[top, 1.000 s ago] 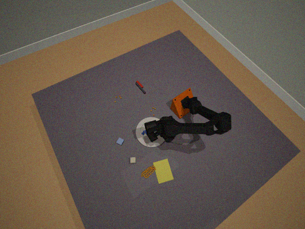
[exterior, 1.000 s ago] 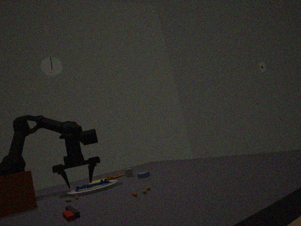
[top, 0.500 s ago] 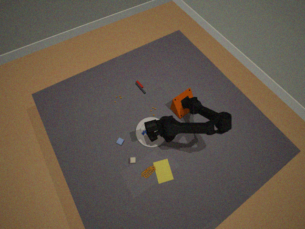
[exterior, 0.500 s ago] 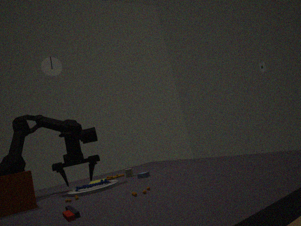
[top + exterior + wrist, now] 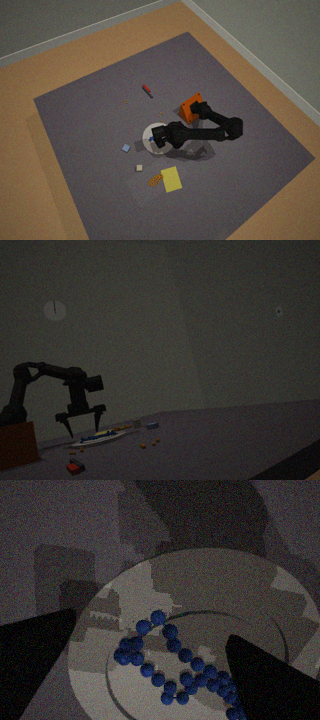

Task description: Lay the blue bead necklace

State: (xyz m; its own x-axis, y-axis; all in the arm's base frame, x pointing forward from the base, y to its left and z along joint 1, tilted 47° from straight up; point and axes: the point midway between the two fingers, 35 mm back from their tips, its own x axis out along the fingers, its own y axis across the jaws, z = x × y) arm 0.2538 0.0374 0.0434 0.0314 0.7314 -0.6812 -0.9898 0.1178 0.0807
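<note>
Now: gripper tip 40 mm short of the round white bead board, 60 mm to the left of it and 20 mm above it. From my gripper tip the other things lie so: cream cube 230 mm ahead, 20 mm to the left, 10 mm below; then yellow sheet 130 mm ahead, 170 mm to the left, 30 mm below; then light blue cube 230 mm ahead, 120 mm to the right, 20 mm below.
</note>
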